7 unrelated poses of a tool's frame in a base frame.
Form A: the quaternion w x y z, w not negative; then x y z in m.
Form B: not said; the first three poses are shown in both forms.
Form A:
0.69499 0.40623 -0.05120 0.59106 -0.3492 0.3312 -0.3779
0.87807 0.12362 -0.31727 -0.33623 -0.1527 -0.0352 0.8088
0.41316 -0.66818 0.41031 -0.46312 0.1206 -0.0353 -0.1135
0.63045 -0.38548 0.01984 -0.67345 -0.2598 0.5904 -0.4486
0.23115 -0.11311 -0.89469 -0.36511 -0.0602 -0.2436 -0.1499
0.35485 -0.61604 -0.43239 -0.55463 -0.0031 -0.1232 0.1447
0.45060 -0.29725 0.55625 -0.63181 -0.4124 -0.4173 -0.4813
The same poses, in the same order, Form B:
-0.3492 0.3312 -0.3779 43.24 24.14 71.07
-0.1527 -0.0352 0.8088 0.28 -39.81 -41.80
0.1206 -0.0353 -0.1135 -143.15 73.32 35.25
-0.2598 0.5904 -0.4486 -33.20 32.97 -83.69
-0.0602 -0.2436 -0.1499 -131.60 -19.33 -156.84
-0.0031 -0.1232 0.1447 -98.25 22.12 -89.33
-0.4124 -0.4173 -0.4813 64.83 61.27 -150.22

